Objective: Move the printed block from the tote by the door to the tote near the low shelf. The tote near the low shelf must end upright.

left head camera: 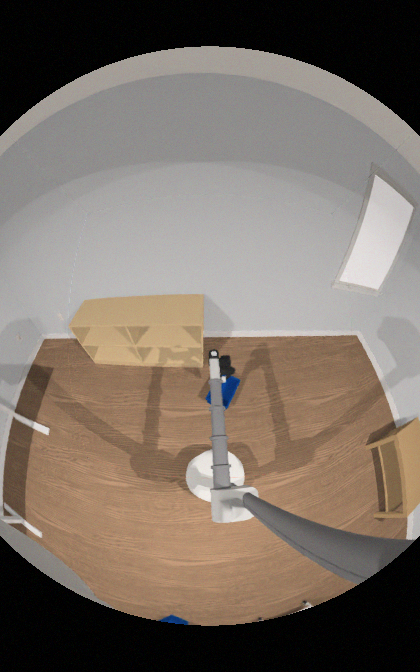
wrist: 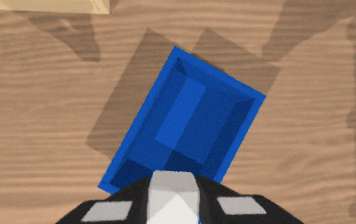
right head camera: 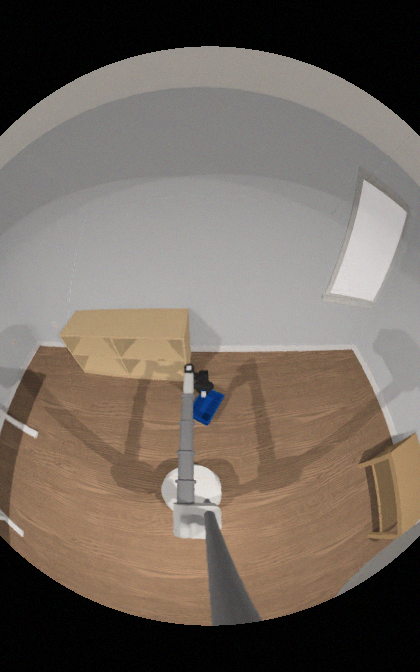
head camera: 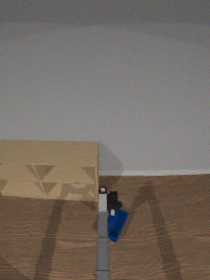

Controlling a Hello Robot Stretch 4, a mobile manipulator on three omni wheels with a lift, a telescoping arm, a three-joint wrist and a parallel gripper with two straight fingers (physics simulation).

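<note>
The blue tote near the low shelf (head camera: 122,225) (left head camera: 233,391) (right head camera: 216,406) (wrist: 222,75) stands upright on the floor, turned at an angle, with shadows and a lighter patch inside. My gripper (head camera: 112,212) (left head camera: 223,378) (right head camera: 203,393) (wrist: 172,191) is shut on the printed block (wrist: 174,200), a whitish piece between the dark fingers. In the wrist view, block and fingers overlap the tote's near end and hide part of it. Their height above the tote is hard to tell. Part of another blue tote (left head camera: 174,620), matching the one by the door, shows at the left head view's bottom edge.
The low wooden shelf (head camera: 50,150) (left head camera: 145,310) (right head camera: 130,322) (wrist: 55,5) stands against the wall, left of and beyond the tote. A wooden bench (left head camera: 412,465) (right head camera: 407,480) stands at the right. White legs (left head camera: 32,425) (right head camera: 20,427) of furniture show at the left.
</note>
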